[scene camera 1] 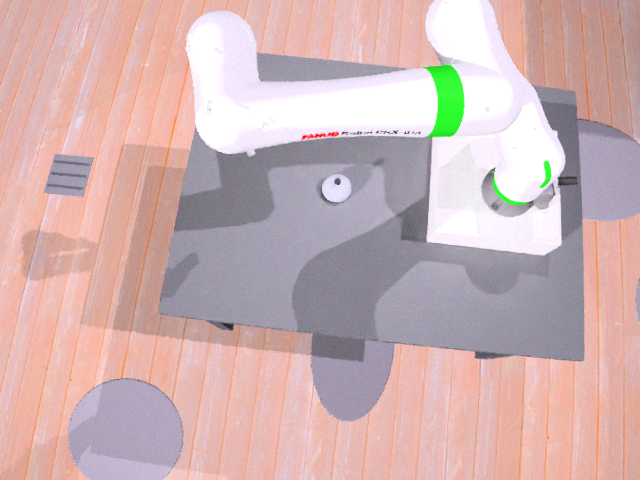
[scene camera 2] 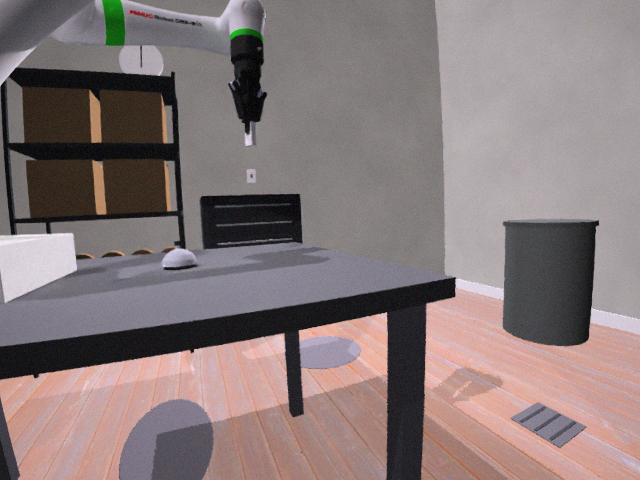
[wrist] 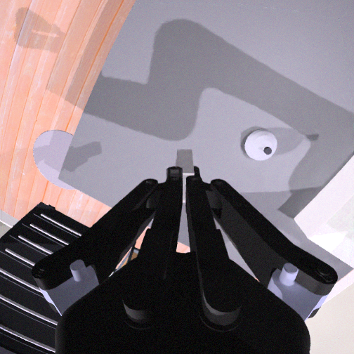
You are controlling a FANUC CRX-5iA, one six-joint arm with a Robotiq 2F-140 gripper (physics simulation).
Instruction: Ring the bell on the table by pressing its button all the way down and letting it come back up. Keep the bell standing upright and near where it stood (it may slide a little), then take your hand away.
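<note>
The bell, a white dome with a small dark button on top, stands upright on the grey table. My gripper is shut and empty, its fingertips pointing down. It hangs high above the table, well clear of the bell, which lies to the right of the fingertips in the wrist view. In scene camera 1 the gripper is hidden under the arm.
A white tray-like base surrounds the arm's foot at the table's right side in scene camera 1. The white arm reaches over the table. A shelf rack with brown boxes and a dark bin stand beyond the table.
</note>
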